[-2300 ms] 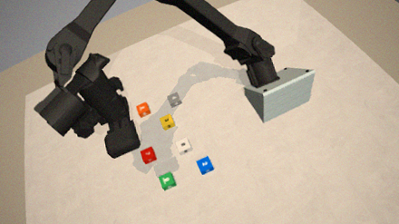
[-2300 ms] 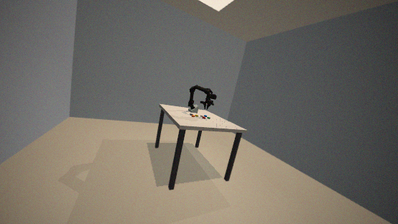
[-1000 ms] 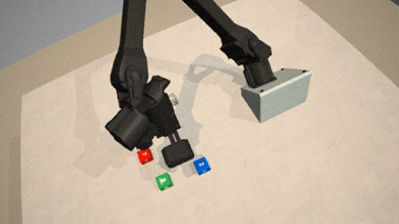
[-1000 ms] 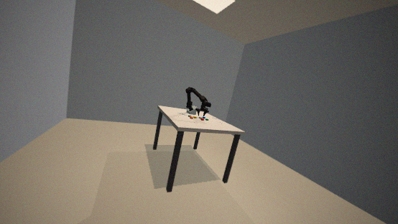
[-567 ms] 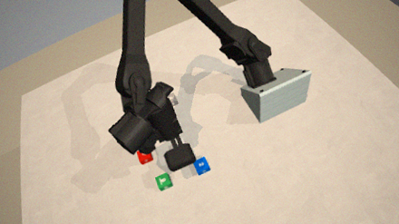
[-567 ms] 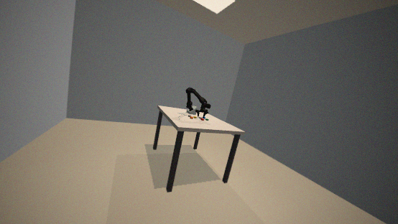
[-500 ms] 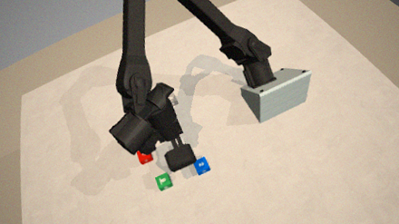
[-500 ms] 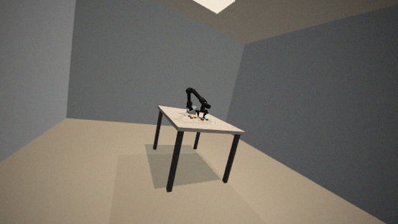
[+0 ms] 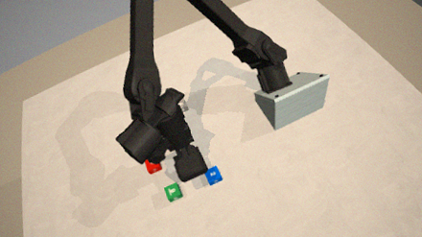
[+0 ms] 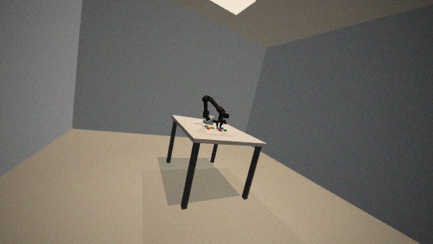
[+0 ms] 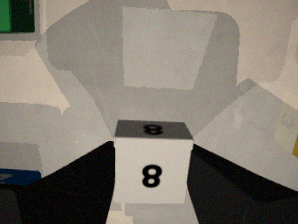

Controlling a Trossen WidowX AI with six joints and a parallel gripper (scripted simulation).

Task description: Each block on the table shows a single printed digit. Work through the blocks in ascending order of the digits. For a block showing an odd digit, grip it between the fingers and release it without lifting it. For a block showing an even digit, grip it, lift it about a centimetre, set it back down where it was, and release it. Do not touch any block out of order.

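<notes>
My gripper tip is now right at the white block. The rest, counted from my gripper tip: blue block 7 cm to the left, 4 cm behind; green block 8 cm to the left, 6 cm ahead; red block 9 cm ahead, 1 cm to the right.
</notes>
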